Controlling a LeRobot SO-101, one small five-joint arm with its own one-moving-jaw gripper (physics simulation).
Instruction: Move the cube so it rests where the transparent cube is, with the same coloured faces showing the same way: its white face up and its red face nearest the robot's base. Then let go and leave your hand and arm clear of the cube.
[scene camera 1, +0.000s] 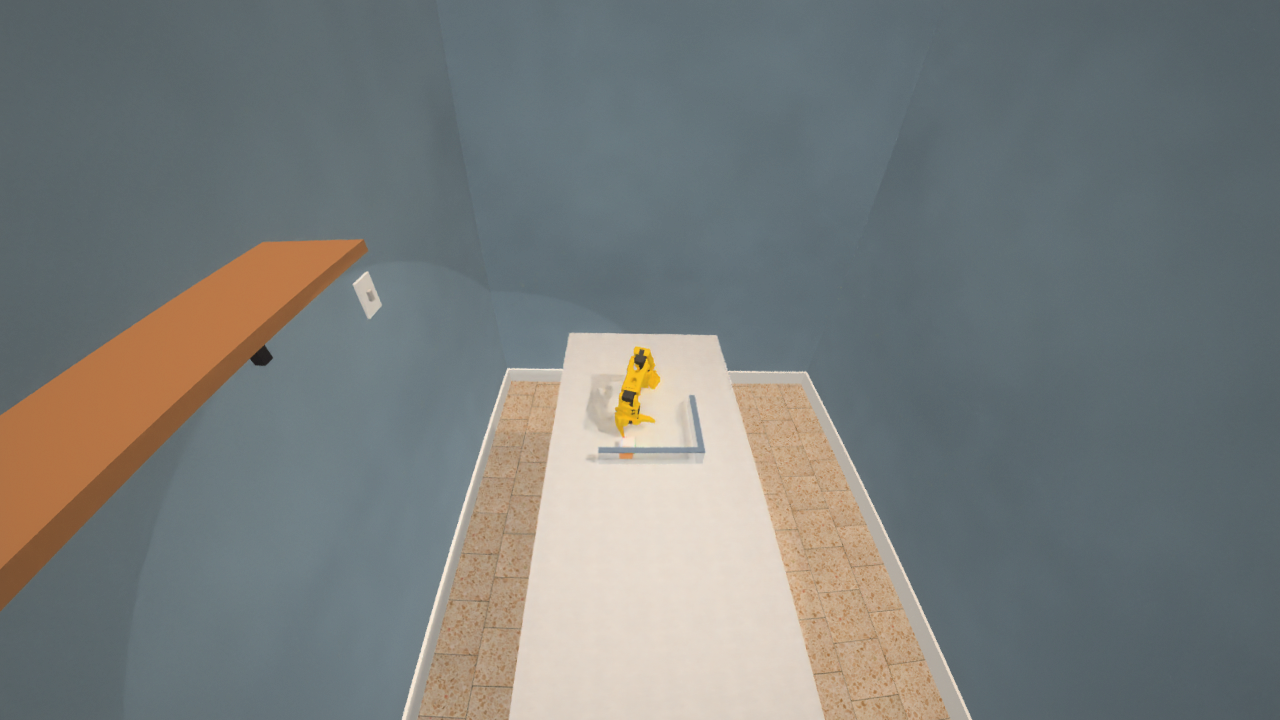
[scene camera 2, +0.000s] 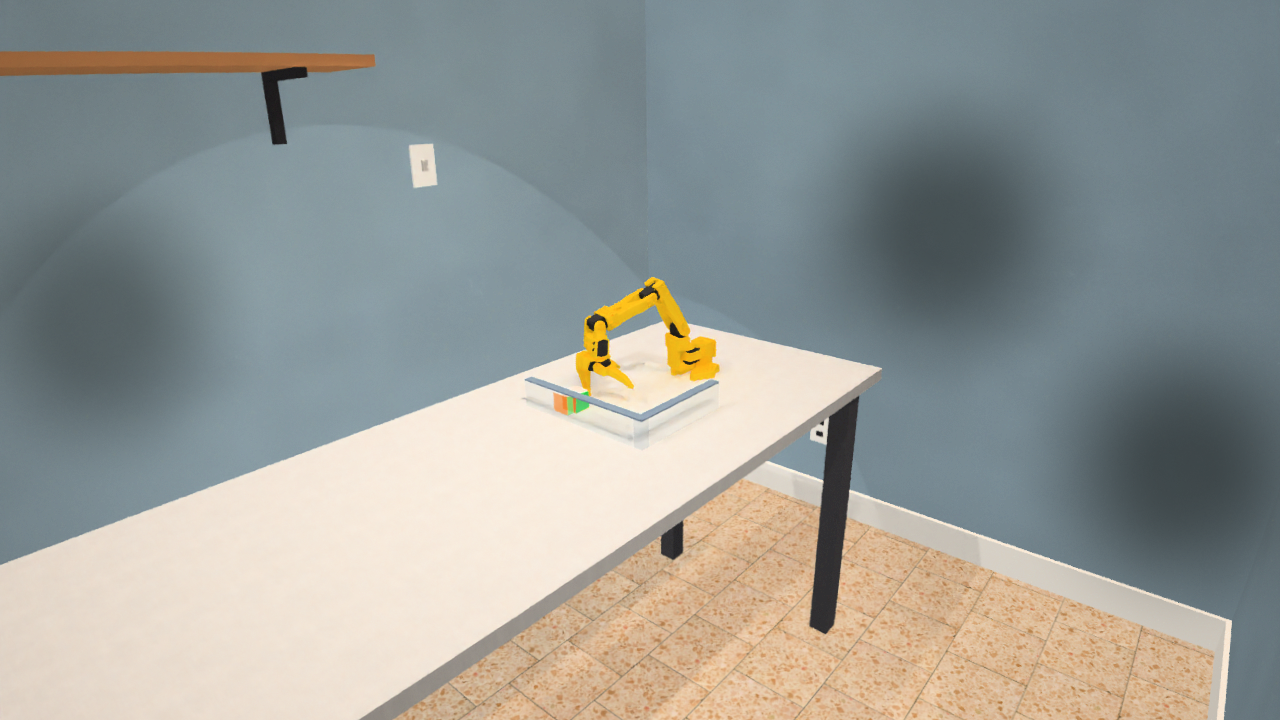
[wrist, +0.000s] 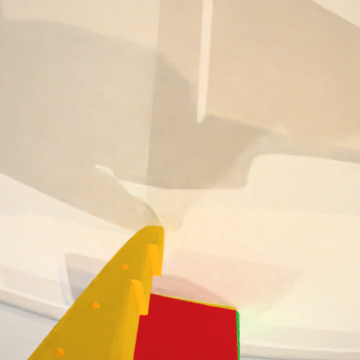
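Where they show: end effector, tool point: (scene camera 1: 623, 435); arm's base, origin of the base link: (scene camera 1: 645, 384) (scene camera 2: 688, 374).
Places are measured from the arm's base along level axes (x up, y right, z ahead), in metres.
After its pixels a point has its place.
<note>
The cube (scene camera 1: 626, 454) {z 0.353, x 0.051, y 0.073 m} (scene camera 2: 581, 402) {z 0.353, x 0.053, y -0.010 m} (wrist: 190, 330) is by the inner side of the long clear wall. Scene camera 1 shows a pale top and an orange side, and scene camera 2 shows orange and green sides through the wall. In the wrist view its red face is large at the bottom, with thin yellow and green edges. The transparent cube cannot be told apart from it. My gripper (scene camera 1: 638, 427) {z 0.243, x 0.005, y 0.080 m} (scene camera 2: 609, 389) {z 0.243, x 0.005, y 0.080 m} is open, with its jaws wide apart at the base side of the cube. The notched jaw (wrist: 115, 305) overlaps the red face in the wrist view; contact is unclear.
A low L-shaped clear wall with a blue-grey rim (scene camera 1: 662, 450) {z 0.346, x 0.060, y -0.033 m} (scene camera 2: 617, 411) {z 0.351, x 0.060, y -0.103 m} stands on the white table (scene camera 1: 662, 582) {z 0.703, x 0.000, y -0.013 m} (scene camera 2: 358, 555) {z 0.853, x 0.000, y -0.062 m}. Its corner is off to one side of the cube. A brown shelf (scene camera 1: 223, 331) (scene camera 2: 179, 62) is on the room wall.
</note>
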